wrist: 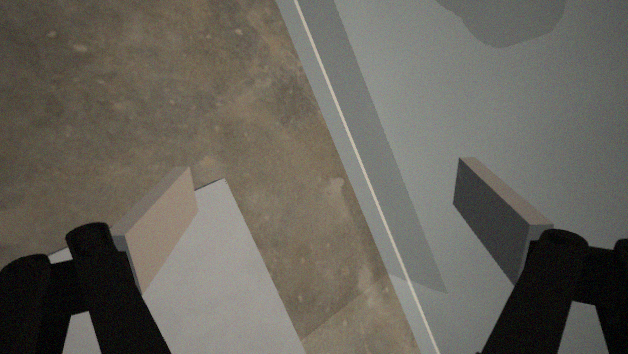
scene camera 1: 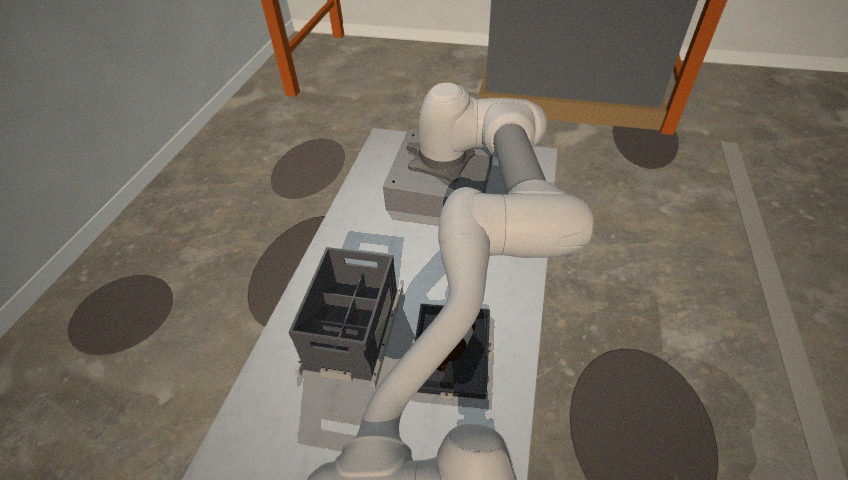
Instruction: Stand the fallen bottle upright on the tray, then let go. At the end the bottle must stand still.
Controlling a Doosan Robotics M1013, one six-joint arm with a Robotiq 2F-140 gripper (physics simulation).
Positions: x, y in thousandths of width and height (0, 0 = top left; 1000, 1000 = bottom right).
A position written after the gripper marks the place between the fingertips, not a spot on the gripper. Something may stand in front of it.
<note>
In view: the gripper (wrist: 515, 524), a grey divided crate (scene camera 1: 402, 678) and a dark tray (scene camera 1: 551, 784).
The wrist view does not show the grey divided crate: it is out of frame. The wrist view misses the dark tray: it is out of frame.
</note>
